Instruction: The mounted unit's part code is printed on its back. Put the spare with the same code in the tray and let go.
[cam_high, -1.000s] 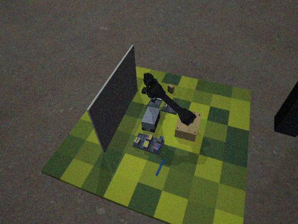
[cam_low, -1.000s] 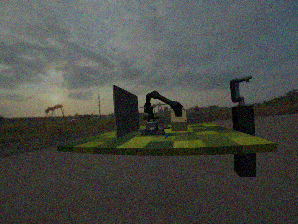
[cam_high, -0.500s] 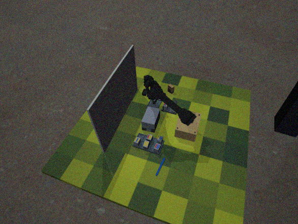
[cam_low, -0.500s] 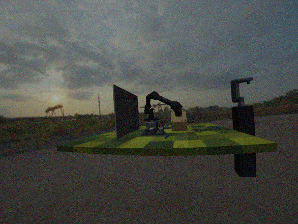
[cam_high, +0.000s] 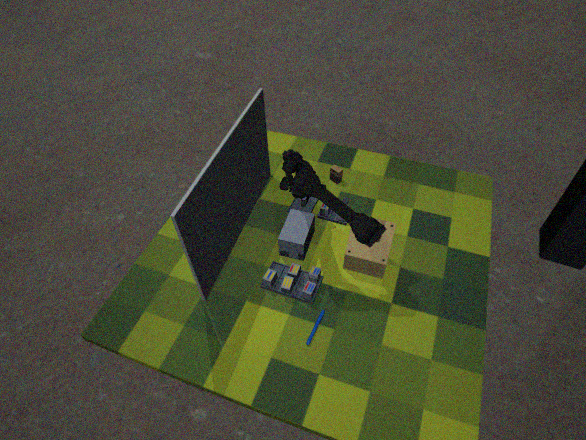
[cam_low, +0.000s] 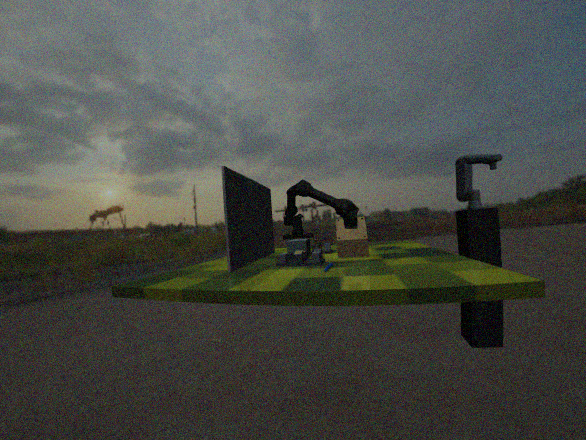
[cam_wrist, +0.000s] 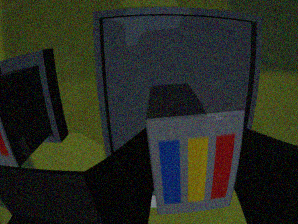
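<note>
My gripper tip is now 2 cm below the grey spare block. From my gripper tip the other things lie so: grey tray: 2 cm below; holder: 15 cm behind, 1 cm to the left, 2 cm below; brown cube: 8 cm behind, 20 cm to the right, 1 cm above.
</note>
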